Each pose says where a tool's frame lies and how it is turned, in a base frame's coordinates. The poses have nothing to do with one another.
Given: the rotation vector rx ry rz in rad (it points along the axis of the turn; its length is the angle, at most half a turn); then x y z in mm.
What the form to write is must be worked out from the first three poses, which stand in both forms.
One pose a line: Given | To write
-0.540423 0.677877 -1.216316 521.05 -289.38 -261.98 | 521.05 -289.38 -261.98 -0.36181 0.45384 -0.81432 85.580
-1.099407 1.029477 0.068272 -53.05 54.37 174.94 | -53.05 54.37 174.94 -0.72919 0.68281 0.04528 86.385
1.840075 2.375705 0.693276 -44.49 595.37 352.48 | -44.49 595.37 352.48 0.59667 0.77036 0.22480 176.695
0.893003 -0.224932 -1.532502 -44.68 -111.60 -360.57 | -44.68 -111.60 -360.57 0.49947 -0.12581 -0.85715 102.440
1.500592 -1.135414 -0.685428 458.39 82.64 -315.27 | 458.39 82.64 -315.27 0.74929 -0.56695 -0.34225 114.745
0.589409 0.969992 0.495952 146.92 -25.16 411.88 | 146.92 -25.16 411.88 0.47585 0.78310 0.40040 70.969
